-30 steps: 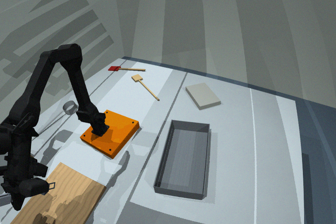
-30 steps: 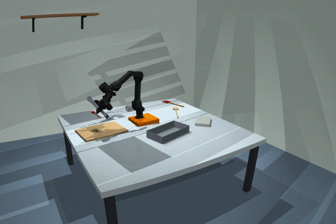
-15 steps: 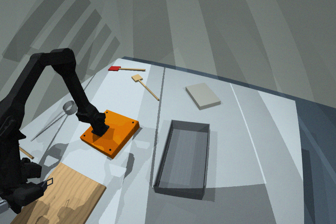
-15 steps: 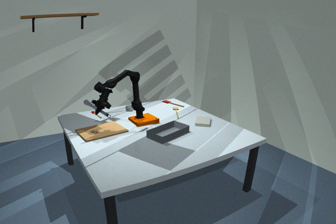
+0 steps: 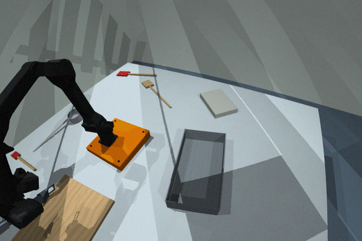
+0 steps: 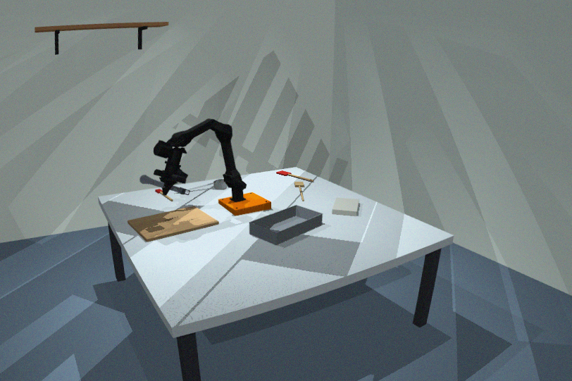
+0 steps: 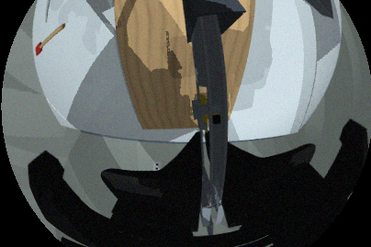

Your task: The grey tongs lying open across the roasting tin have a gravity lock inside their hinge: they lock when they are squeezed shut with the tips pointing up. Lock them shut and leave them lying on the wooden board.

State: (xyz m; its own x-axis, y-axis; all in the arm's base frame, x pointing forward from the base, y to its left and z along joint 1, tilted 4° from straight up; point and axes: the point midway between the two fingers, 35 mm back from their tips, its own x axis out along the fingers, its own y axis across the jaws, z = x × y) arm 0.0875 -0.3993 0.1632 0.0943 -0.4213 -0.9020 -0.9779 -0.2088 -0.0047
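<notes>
The wooden board lies 140 mm below my gripper tip, 30 mm to the left of it and 10 mm behind it. Round my gripper tip: beige block 840 mm to the left, 250 mm ahead, 130 mm below; then roasting tin 450 mm to the left, 300 mm ahead, 120 mm below; then red spatula 940 mm to the left, 350 mm behind, 140 mm below.
</notes>
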